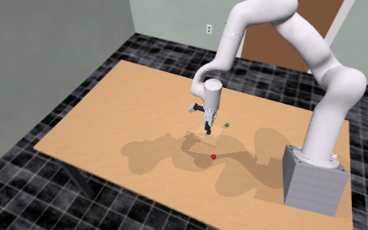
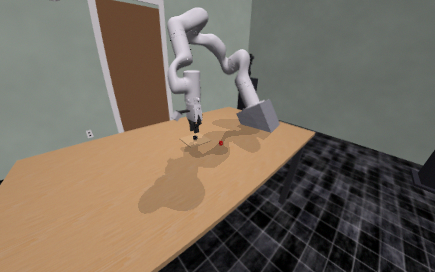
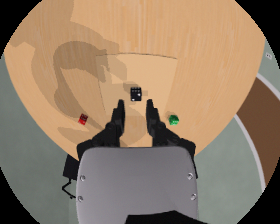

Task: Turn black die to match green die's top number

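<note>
Right now my hand is 60 mm above the black die. From my hand the other things lie so: green die (80 mm behind, 100 mm to the right, 70 mm below); red die (90 mm behind, 140 mm to the left, 70 mm below); tan mat (70 mm below).
</note>
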